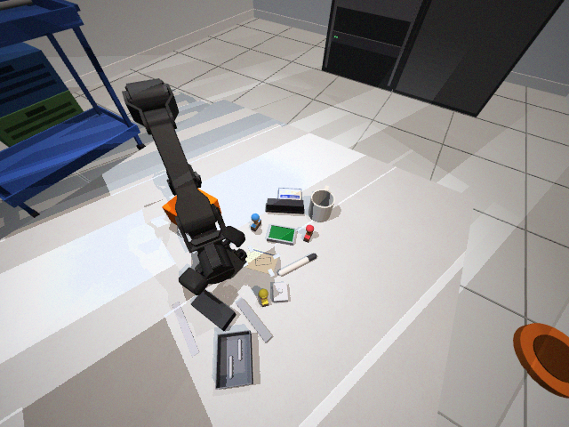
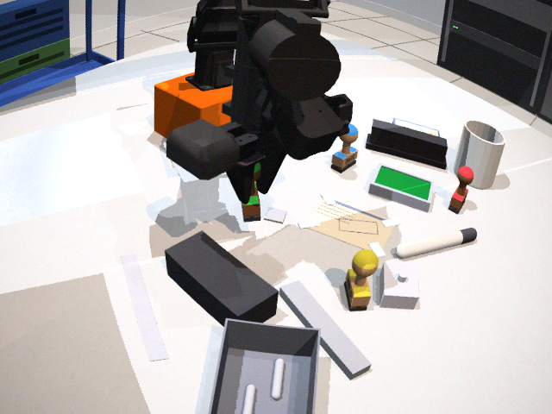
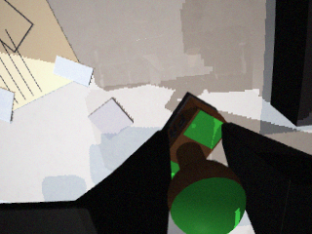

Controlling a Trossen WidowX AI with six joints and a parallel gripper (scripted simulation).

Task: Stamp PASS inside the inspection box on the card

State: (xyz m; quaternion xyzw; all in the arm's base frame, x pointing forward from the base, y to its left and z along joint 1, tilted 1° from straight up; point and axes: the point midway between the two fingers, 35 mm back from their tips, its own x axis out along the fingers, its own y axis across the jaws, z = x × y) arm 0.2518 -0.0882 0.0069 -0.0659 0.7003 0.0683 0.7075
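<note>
My gripper tip is now 230 mm to the right of the green ink pad, 50 mm above it and 30 mm short of it. From my gripper tip the other things lie so: green stamp: 10 mm behind; card: 120 mm to the left, 60 mm below, 40 mm ahead; black block: 80 mm to the right, 60 mm ahead, 40 mm below.
</note>
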